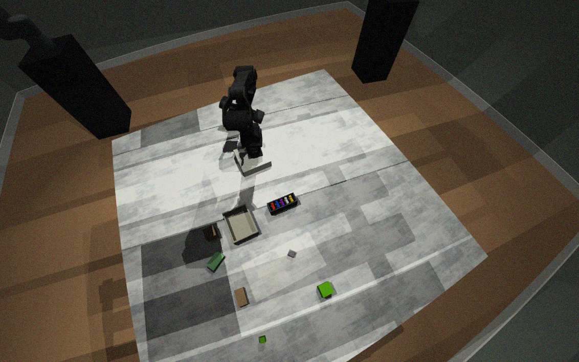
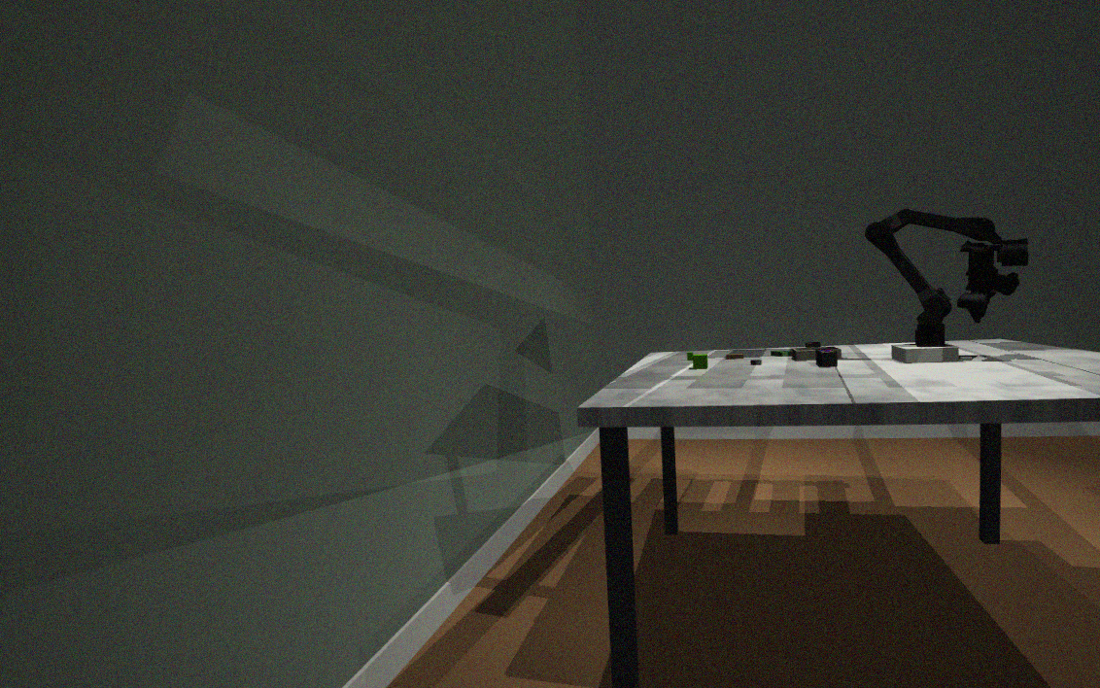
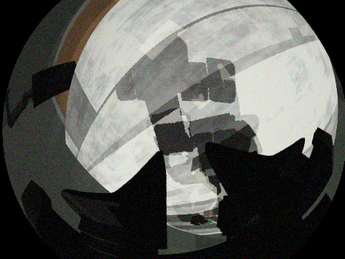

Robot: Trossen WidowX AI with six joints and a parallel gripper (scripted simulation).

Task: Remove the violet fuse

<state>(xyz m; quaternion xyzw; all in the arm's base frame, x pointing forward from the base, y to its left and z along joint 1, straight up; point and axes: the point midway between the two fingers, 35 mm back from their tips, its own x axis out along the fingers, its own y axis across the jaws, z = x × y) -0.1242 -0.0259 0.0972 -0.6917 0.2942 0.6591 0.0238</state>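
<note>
My gripper tip is 390 mm short of the yellow fuse, 130 mm to the right of it and 80 mm above it. Round my gripper tip: blue fuse 400 mm ahead, 80 mm below, 70 mm to the left; violet fuse 400 mm ahead, 90 mm to the left, 80 mm below; red fuse 400 mm ahead, 80 mm below, 50 mm to the left.
</note>
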